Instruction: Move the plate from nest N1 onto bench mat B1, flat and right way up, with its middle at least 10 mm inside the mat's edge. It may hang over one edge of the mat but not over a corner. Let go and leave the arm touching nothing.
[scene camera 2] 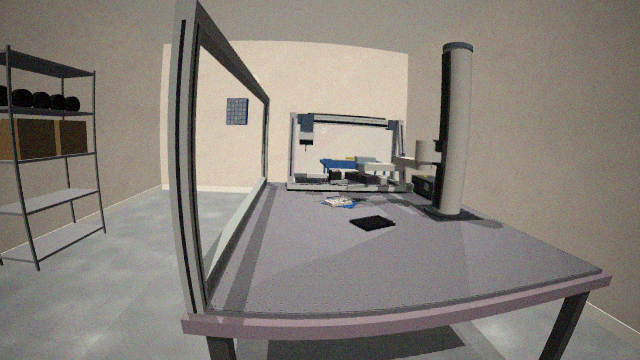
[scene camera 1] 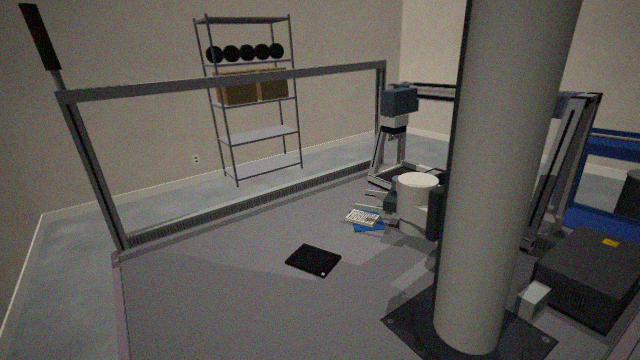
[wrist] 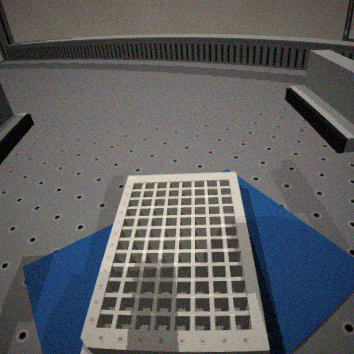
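Seen in the pictures: gripper, fingertip midpoint: [scene camera 2: 338, 185] [scene camera 1: 360, 198] [wrist: 154, 84]; arm's base at its link origin: [scene camera 2: 445, 214] [scene camera 1: 463, 333].
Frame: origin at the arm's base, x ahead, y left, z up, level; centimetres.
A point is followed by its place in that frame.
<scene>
The white gridded plate [scene camera 1: 362, 217] {x 56.9, y -16.2, z 2.6 cm} [scene camera 2: 340, 201] {x 56.1, y -15.7, z 2.8 cm} [wrist: 186, 240] {x 57.2, y -16.9, z 2.8 cm} lies flat, openings up, on the blue mat [scene camera 1: 372, 228] {x 49.2, y -14.7, z 1.5 cm} [scene camera 2: 351, 205] {x 50.6, y -12.6, z 1.5 cm} [wrist: 305, 250] {x 60.2, y -23.4, z 1.5 cm}. The mat is turned at an angle under it. In the wrist view the plate's far left corner reaches past the mat's edge over the table, and a mat corner shows just behind the plate's far right end. My gripper [scene camera 1: 360, 198] {x 57.7, y -15.8, z 11.6 cm} [wrist: 154, 84] {x 57.7, y -15.8, z 11.6 cm} is open above the plate, its fingers wide apart with no plate between them. The mat's label and nest N1's label cannot be read.
A flat black rectangular pad [scene camera 1: 313, 260] {x 46.2, y 16.2, z 2.5 cm} [scene camera 2: 372, 223] {x 48.4, y 18.3, z 2.5 cm} lies nearer the front. The arm's thick column [scene camera 1: 505, 175] {x -5.1, y 5.5, z 47.7 cm} [scene camera 2: 457, 130] {x 3.3, y 6.7, z 44.6 cm} stands to the right. A gantry [scene camera 2: 350, 119] {x 43.3, y -62.3, z 49.0 cm} stands behind the mat. A grey fence frame [scene camera 1: 225, 80] {x 100.4, y 18.8, z 60.3 cm} [scene camera 2: 185, 175] {x 100.9, y 72.5, z 30.0 cm} borders the table. A dark box [scene camera 1: 590, 270] {x -13.1, y -32.0, z 12.8 cm} stands beyond the column.
</scene>
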